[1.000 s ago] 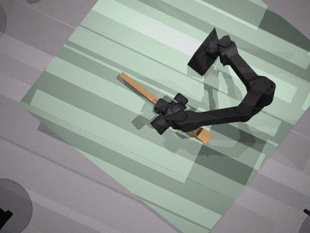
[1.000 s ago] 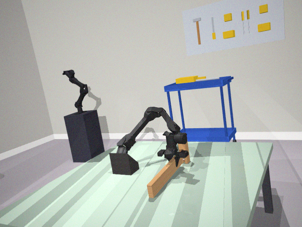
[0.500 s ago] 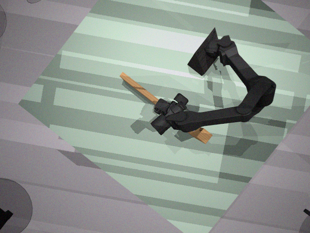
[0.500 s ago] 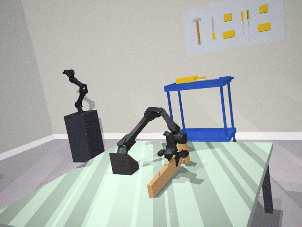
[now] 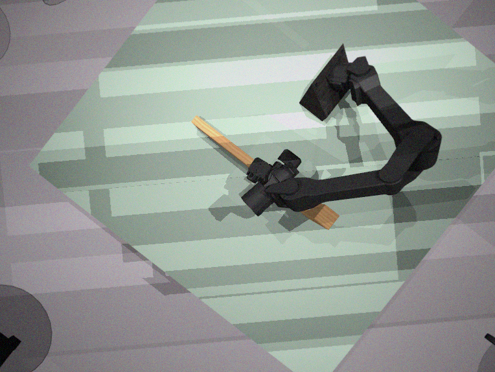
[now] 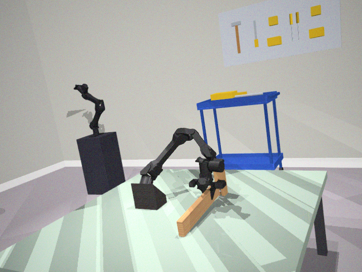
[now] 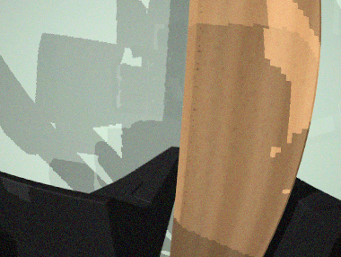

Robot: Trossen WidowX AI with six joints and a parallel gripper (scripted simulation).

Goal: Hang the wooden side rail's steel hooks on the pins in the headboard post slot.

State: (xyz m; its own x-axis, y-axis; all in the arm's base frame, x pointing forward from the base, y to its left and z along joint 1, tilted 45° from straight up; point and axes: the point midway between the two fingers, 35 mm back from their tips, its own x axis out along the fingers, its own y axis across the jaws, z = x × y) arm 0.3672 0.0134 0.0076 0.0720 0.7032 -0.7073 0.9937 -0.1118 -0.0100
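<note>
Right now the headboard post is 17 cm to the left of my gripper tip, 4 cm above it and 1 cm ahead of it.
</note>
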